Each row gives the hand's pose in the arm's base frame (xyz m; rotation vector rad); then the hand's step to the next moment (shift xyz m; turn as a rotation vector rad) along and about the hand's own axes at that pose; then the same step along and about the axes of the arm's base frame.
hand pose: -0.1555 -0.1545 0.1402 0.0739 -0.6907 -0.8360
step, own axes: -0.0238 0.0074 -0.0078 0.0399 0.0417 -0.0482
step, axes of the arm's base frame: -0.0017 0.0202 -0.0164 0.0745 -0.0094 -0.0029
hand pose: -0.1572 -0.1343 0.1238 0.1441 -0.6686 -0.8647
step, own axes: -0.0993 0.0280 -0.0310 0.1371 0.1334 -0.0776
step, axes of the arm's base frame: -0.0089 0.0876 -0.0620 0.1971 -0.0260 0.0556
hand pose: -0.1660 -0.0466 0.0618 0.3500 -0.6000 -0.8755
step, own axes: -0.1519 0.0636 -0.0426 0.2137 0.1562 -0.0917
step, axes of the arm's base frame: -0.0097 0.1614 -0.0528 0.2575 -0.0729 0.0828
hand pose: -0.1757 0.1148 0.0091 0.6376 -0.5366 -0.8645
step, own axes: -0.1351 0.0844 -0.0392 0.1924 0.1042 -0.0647
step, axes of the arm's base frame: -0.0034 0.1638 0.0087 0.2011 -0.0886 0.0614
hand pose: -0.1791 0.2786 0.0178 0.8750 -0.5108 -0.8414
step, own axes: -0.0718 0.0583 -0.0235 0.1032 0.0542 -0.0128
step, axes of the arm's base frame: -0.0007 0.0902 0.0311 0.0920 -0.0582 0.0437
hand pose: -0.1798 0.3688 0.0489 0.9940 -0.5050 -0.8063
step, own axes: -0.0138 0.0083 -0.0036 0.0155 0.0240 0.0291
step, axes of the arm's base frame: -0.0030 0.0153 0.0054 -0.0022 -0.0205 0.0352
